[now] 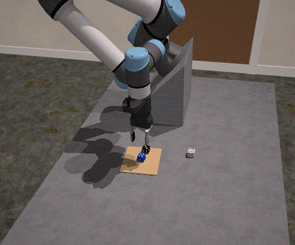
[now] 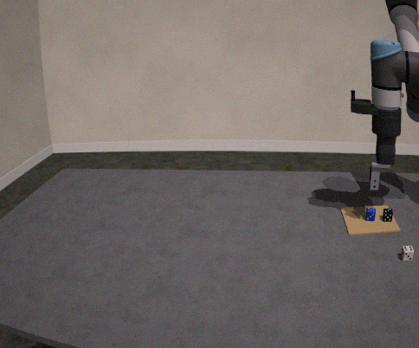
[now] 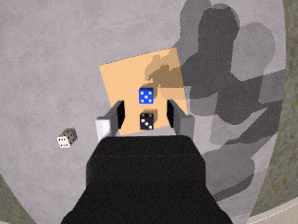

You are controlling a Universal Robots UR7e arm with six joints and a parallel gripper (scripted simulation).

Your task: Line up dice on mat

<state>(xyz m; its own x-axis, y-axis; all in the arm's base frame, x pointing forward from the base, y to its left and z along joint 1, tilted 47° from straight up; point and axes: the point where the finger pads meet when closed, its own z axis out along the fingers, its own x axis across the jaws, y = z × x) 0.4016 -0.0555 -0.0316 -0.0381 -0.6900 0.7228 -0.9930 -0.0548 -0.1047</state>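
Right now the white die is 17 cm to the left of my hand, 10 cm below it and 8 cm behind it. Round my hand: tan mat: 11 cm below; then black die: 10 cm below, 5 cm behind; then blue die: 10 cm below.
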